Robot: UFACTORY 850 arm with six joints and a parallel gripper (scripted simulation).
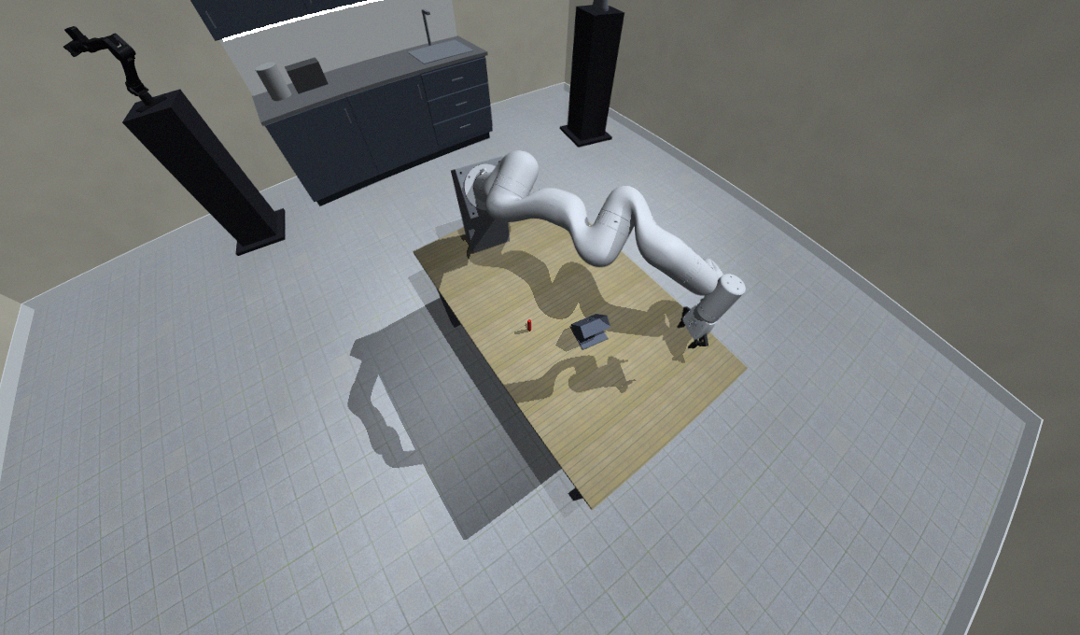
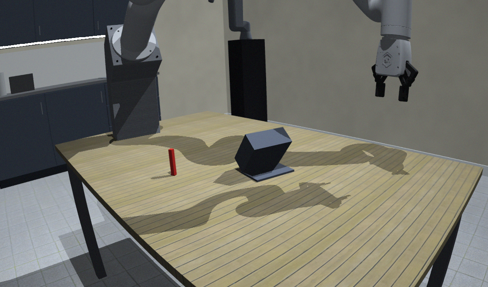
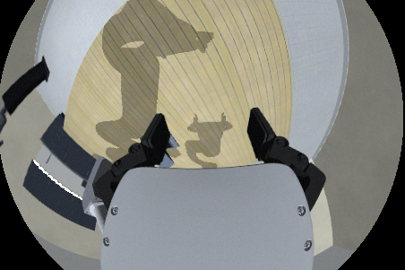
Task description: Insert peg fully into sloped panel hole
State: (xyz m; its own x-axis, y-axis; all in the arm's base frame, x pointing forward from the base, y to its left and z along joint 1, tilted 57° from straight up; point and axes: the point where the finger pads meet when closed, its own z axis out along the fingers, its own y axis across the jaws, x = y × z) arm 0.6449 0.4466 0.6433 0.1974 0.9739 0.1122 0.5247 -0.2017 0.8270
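Right now the red peg is 40 cm behind my hand, 48 cm to the right of it and 19 cm below it. The rest, counted from my hand: thin base plate 25 cm behind, 24 cm to the right, 23 cm below.
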